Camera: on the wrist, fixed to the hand. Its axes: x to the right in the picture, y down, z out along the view.
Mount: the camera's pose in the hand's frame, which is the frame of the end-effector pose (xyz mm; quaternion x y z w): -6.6 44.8 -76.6 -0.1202 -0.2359 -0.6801 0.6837
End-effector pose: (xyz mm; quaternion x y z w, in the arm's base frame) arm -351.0 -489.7 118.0 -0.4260 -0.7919 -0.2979 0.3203
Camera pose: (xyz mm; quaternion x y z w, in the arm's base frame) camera -290.0 -529.4 169.2 -0.1385 0.8709 0.4162 0.2216
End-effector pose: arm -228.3 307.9 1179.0 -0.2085 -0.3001 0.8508 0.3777
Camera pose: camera -202.8 305.9 1093.8 0.2168 -0.5383 0.3379 0.7410
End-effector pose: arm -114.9 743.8 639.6 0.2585 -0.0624 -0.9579 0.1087
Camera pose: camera -62.5 697.1 584.9 0.0199 -0.2226 0.7973 0.5607
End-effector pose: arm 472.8 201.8 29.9 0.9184 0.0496 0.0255 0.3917
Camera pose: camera 462.9 225.2 115.2 0.5531 0.5630 -0.4596 0.4072
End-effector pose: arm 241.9 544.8 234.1 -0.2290 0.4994 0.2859 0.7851
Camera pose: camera 159.3 526.7 206.5 -0.5231 -0.0339 -0.2244 0.8215
